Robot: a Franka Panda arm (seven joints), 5 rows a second.
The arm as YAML. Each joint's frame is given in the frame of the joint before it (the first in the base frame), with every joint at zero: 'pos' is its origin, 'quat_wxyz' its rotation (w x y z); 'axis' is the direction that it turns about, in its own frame. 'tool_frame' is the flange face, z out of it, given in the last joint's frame.
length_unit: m
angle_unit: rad
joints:
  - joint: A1
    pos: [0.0, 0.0, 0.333]
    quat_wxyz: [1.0, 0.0, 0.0, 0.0]
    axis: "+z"
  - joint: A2
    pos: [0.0, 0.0, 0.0]
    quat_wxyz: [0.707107, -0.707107, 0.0, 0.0]
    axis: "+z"
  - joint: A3
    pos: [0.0, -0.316, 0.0]
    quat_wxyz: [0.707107, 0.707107, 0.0, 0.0]
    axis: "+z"
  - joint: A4
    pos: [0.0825, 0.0, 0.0]
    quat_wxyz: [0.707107, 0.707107, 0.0, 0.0]
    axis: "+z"
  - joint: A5
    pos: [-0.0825, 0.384, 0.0]
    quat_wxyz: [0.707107, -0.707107, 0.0, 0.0]
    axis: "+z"
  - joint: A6
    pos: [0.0, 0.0, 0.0]
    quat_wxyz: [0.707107, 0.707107, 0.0, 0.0]
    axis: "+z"
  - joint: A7
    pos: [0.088, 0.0, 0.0]
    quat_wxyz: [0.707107, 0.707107, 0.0, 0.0]
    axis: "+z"
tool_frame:
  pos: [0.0, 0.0, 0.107]
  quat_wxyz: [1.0, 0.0, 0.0, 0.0]
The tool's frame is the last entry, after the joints.
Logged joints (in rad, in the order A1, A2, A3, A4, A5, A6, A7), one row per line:
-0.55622 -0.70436 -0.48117 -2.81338 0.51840 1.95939 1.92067
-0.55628 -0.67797 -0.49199 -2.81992 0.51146 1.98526 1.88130
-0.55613 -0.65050 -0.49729 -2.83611 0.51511 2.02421 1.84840
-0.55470 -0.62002 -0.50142 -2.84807 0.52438 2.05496 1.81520
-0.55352 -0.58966 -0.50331 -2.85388 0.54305 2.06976 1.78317
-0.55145 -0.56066 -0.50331 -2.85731 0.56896 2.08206 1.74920
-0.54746 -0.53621 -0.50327 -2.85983 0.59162 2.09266 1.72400
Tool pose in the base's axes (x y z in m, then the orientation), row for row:
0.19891 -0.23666 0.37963 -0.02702 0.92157 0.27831 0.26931
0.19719 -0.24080 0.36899 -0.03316 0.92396 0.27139 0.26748
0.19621 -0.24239 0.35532 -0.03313 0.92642 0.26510 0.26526
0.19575 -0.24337 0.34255 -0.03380 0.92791 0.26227 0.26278
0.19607 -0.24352 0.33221 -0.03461 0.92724 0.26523 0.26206
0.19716 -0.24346 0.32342 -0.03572 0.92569 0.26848 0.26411
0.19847 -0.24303 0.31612 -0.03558 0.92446 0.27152 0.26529
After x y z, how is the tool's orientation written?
As a quaternion, x y z w.
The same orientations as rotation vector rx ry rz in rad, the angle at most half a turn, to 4 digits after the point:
-0.0728 2.4844 0.7503
-0.0895 2.4932 0.7323
-0.0895 2.5027 0.7161
-0.0914 2.5099 0.7094
-0.0936 2.5090 0.7177
-0.0966 2.5021 0.7257
-0.0961 2.4973 0.7335

